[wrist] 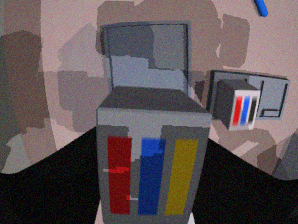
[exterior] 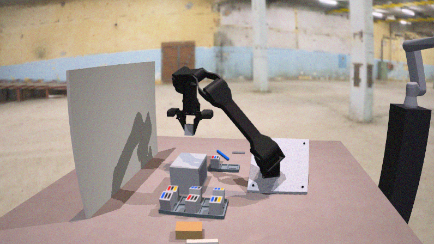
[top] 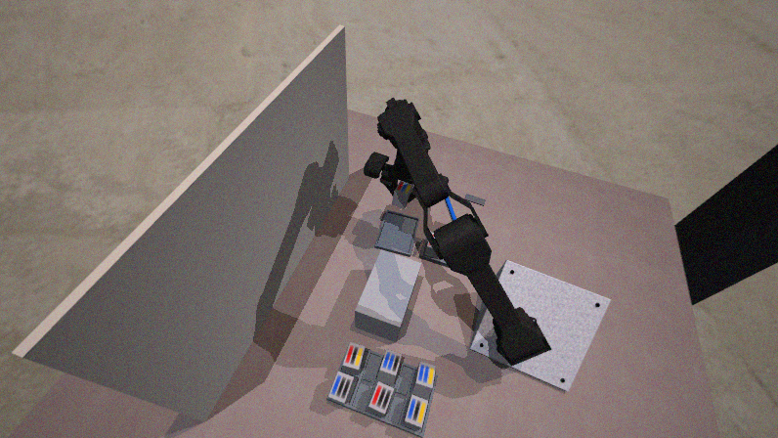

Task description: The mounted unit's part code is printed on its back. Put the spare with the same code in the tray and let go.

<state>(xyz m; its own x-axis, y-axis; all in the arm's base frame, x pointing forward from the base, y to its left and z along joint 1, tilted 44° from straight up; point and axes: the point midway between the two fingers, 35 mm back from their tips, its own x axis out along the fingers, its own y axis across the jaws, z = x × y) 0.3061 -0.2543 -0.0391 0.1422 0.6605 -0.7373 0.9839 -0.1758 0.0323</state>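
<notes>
Right now my gripper tip is 140 mm above the grey tray. The rest, counted from my gripper tip: grey spare block (30 mm above); then grey mounted unit (30 mm behind, 220 mm to the left, 90 mm below); then grey panel (220 mm ahead, 200 mm to the left, 80 mm above).
</notes>
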